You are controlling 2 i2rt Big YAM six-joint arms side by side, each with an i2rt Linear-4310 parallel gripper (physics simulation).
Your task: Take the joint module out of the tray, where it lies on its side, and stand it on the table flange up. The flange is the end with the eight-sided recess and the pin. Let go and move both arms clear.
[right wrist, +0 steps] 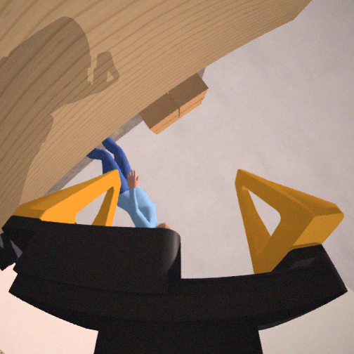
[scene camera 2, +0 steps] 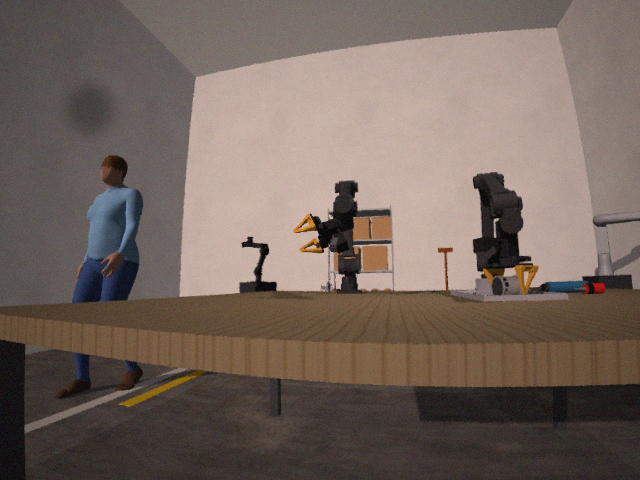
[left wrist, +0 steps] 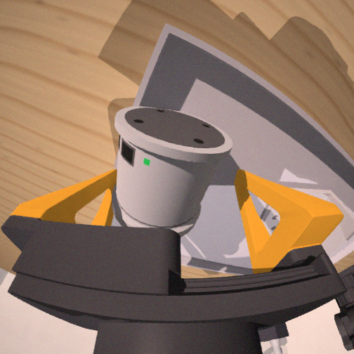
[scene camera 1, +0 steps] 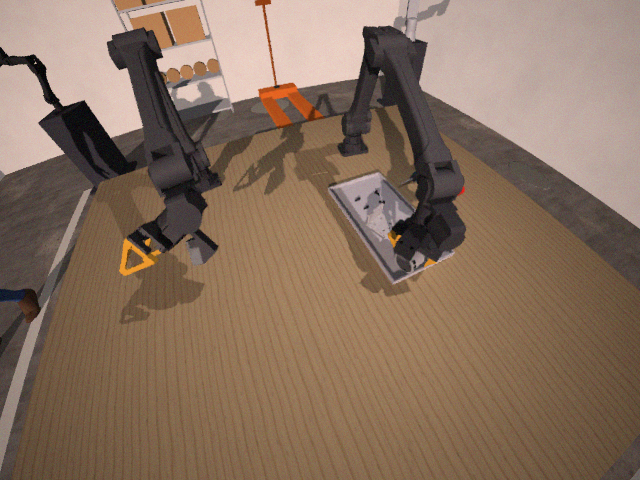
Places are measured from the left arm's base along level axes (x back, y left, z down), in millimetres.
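Pixels of known places: left gripper, fingertip midpoint: (scene camera 2: 510,294); right gripper, fingertip midpoint: (scene camera 2: 296,241) (scene camera 1: 133,265); left arm's base, link origin: (scene camera 1: 352,150); right arm's base, link origin: (scene camera 2: 349,293) (scene camera 1: 206,185).
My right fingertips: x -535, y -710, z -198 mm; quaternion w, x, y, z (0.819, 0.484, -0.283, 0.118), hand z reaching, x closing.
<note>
Ahead of a thing's pixels: the offset from my right fingertips to its top centre. "pt": to the spot under its first point.
The joint module @[pt dx -104, dy +623, dz +142 mm] (scene camera 1: 412,265) (scene camera 2: 509,285) (left wrist: 157,187), a pale grey cylinder, lies on its side in the near end of the tray @[dx +107, dy +655, dz +182 mm] (scene camera 1: 363,237) (scene camera 2: 522,297) (left wrist: 165,67). Its end in the left wrist view has a dark face with small holes; no eight-sided recess or pin shows, and the other end is hidden. My left gripper (scene camera 1: 412,252) (scene camera 2: 509,284) (left wrist: 177,175) is open and low at the tray, its fingers on either side of the module, with a wider gap on the picture's right. My right gripper (scene camera 1: 129,264) (scene camera 2: 298,241) (right wrist: 177,175) is open, empty, raised over the table's left part.
A white part with holes (scene camera 1: 378,222) lies farther back in the tray. A blue and red tool @[pt dx +246, dy +922, dz +175 mm] (scene camera 2: 566,286) lies beside the tray at the picture's right, partly behind the left arm in scene camera 1. A person (scene camera 2: 111,222) stands beyond the table's left side.
</note>
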